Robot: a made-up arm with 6 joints.
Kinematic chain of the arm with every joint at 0, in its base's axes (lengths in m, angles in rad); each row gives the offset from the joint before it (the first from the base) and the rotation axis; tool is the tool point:
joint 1: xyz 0 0 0.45 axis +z
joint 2: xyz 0.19 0 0 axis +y
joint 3: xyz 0 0 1.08 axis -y
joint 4: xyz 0 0 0.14 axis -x
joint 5: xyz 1.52 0 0 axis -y
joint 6: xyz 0.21 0 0 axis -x
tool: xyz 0 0 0
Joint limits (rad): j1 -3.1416..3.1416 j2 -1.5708..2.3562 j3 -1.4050..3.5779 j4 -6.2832..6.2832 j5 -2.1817..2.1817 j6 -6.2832..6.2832
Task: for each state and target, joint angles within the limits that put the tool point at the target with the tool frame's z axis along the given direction. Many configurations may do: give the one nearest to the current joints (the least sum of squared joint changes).
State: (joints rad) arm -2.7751 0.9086 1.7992 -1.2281 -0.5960 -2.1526
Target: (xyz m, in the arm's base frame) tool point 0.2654 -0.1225 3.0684 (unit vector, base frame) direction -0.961 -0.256 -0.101
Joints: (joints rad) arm -3.0776 0.1676 2.0618 -1.2979 -0.7594 -2.2012
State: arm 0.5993 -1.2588 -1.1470 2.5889 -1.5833 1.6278
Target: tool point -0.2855 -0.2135 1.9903 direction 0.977 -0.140 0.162
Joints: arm 0.3106 -1.5708 -0.5226 2.4822 -1.1242 0.8676
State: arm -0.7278 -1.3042 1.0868 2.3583 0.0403 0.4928
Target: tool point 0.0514 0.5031 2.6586 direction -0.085 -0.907 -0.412
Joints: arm -1.6014 -1.0848 0.2804 2.4897 0.2863 0.6901
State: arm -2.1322 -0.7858 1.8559 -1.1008 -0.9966 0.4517
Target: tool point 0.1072 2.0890 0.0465 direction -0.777 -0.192 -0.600
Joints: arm -1.6090 -0.9584 2.7400 -1.2449 -0.1380 0.3545
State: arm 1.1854 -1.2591 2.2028 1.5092 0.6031 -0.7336
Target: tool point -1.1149 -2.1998 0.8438 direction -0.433 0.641 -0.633
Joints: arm 1.1474 -1.0836 2.0416 1.5751 0.5664 -0.6808
